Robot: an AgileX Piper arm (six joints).
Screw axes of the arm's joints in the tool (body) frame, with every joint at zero. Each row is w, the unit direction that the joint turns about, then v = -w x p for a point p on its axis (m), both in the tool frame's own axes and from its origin. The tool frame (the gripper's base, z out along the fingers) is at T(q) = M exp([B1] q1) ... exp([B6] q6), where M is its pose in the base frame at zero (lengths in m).
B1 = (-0.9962, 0, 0.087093, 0, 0.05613, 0)
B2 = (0, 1, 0, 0.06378, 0, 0.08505)
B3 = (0, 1, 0, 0.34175, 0, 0.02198)
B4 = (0, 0, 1, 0, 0, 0)
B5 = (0, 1, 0, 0.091, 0, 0)
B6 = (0, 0, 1, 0, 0, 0)
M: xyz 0.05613 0 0.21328 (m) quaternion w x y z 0.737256 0 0.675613 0
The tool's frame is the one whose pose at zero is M.
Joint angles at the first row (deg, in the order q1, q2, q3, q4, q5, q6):
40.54 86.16 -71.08 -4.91 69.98 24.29
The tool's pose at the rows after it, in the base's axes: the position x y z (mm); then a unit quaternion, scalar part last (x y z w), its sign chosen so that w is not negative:
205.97 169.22 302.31 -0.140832 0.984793 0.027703 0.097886
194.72 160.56 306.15 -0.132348 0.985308 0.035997 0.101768
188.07 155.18 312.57 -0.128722 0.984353 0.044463 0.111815
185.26 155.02 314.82 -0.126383 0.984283 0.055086 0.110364
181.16 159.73 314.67 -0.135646 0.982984 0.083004 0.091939
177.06 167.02 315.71 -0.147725 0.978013 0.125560 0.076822
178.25 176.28 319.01 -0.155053 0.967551 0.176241 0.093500
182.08 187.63 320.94 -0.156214 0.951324 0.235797 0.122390
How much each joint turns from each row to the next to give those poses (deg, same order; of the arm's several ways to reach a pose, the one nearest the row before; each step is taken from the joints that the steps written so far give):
0.00 -4.41 3.12 1.38 0.06 0.85
0.00 -3.17 2.22 0.50 0.08 0.83
0.00 -2.24 0.68 0.15 0.06 0.32
0.00 -0.63 0.07 1.14 0.02 0.00
0.00 0.00 0.04 4.18 0.00 -2.01
0.00 0.00 0.03 5.58 -1.03 -2.79
0.00 0.00 0.00 4.71 -4.49 -2.64
0.00 0.24 0.62 5.65 -6.96 -3.29

